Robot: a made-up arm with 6 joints.
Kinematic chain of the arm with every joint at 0, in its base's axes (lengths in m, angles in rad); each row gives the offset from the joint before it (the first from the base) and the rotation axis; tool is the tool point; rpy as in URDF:
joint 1: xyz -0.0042 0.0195 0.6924 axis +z
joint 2: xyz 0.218 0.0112 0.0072 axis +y
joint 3: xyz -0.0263 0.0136 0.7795 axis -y
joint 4: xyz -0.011 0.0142 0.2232 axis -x
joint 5: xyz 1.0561 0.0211 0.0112 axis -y
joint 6: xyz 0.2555 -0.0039 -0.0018 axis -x
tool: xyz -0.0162 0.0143 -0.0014 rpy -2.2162 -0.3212 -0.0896
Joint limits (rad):
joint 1: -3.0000..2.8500
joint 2: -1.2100..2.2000
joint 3: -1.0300..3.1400
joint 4: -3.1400..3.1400
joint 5: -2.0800..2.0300
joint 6: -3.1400..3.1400
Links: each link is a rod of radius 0.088 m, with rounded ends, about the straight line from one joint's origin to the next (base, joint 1, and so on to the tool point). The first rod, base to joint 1, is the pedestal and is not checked.
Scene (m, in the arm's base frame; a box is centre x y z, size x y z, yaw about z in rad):
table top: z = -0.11
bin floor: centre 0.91 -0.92 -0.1 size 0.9 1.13 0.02 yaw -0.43
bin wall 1: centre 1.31 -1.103 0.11 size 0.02 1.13 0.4 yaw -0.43
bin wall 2: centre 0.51 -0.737 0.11 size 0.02 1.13 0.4 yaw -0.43
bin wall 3: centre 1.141 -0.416 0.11 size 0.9 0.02 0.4 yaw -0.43
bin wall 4: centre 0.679 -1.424 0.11 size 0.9 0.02 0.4 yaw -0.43
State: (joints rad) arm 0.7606 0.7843 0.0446 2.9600 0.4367 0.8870
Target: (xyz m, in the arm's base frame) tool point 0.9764 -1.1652 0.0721
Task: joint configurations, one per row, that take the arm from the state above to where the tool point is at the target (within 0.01 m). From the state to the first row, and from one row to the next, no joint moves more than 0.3 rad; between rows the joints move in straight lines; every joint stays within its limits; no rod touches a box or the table.
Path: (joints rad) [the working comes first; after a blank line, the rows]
Joints at the target: -0.8932 0.9921 -0.1097 3.0673 0.4365 0.8742
Straight joint move there: touches bin wall 1, bin wall 3.

1: 0.5187 0.6784 -0.0704 2.9928 0.3737 0.8389
2: 0.2767 0.5725 -0.1854 3.0257 0.3108 0.7908
3: 0.0348 0.4667 -0.3005 3.0585 0.2478 0.7428
4: -0.2071 0.3608 -0.4155 3.0914 0.1849 0.6947
5: -0.4491 0.2549 -0.5305 3.1242 0.1219 0.6466
6: -0.5971 0.5006 -0.3902 3.1053 0.2268 0.7225
7: -0.7451 0.7464 -0.2499 3.0863 0.3316 0.7983
8: -0.8932 0.9921 -0.1097 3.0673 0.4365 0.8742

